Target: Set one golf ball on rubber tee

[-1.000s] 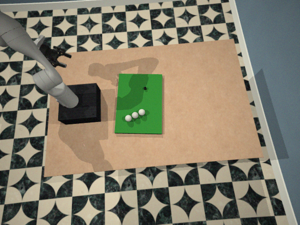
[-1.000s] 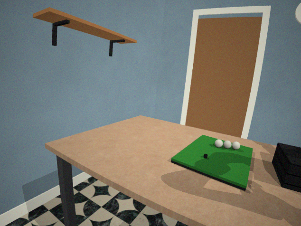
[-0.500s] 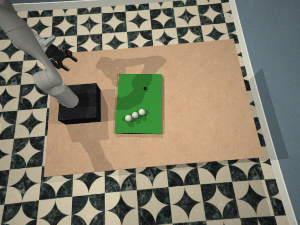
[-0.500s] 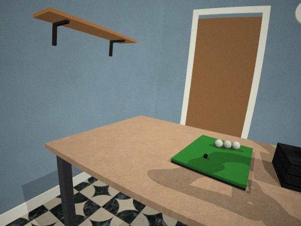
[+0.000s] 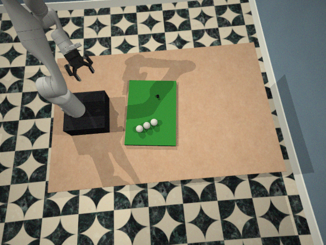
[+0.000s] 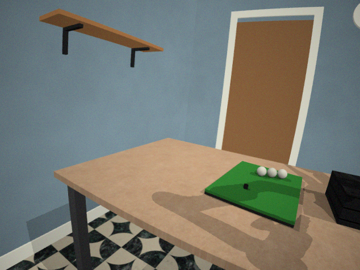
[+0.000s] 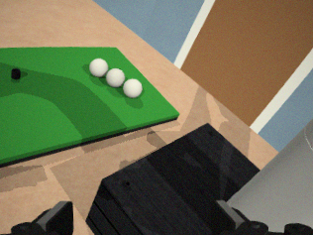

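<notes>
Right now the white golf ball is 300 mm ahead of my hand, 260 mm to the right of it and 160 mm below it.
</notes>
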